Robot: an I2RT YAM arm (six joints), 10 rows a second.
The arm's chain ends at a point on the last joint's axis. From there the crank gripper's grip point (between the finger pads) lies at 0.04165 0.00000 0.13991 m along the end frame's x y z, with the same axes.
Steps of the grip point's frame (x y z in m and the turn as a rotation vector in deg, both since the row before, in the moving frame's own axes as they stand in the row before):
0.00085, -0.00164, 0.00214, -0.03, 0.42, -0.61
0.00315, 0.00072, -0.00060, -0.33, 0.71, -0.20
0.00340, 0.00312, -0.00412, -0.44, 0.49, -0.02
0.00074, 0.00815, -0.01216, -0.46, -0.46, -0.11
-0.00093, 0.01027, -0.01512, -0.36, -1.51, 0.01
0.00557, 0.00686, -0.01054, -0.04, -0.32, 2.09
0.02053, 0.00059, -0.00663, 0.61, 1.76, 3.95
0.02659, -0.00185, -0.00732, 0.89, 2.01, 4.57
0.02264, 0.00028, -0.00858, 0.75, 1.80, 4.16
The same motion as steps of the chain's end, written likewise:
-0.00017, -0.00126, 0.00245, -0.03, 0.42, -0.61
0.00142, 0.00006, -0.00007, -0.33, 0.71, -0.20
0.00220, 0.00206, -0.00375, -0.44, 0.49, -0.02
0.00186, 0.00710, -0.01249, -0.46, -0.46, -0.11
0.00277, 0.00938, -0.01617, -0.36, -1.51, 0.01
0.00638, 0.00526, -0.01077, -0.04, -0.32, 2.09
0.01630, -0.00095, -0.00529, 0.61, 1.76, 3.95
0.02176, -0.00320, -0.00578, 0.89, 2.01, 4.57
0.01831, -0.00108, -0.00721, 0.75, 1.80, 4.16

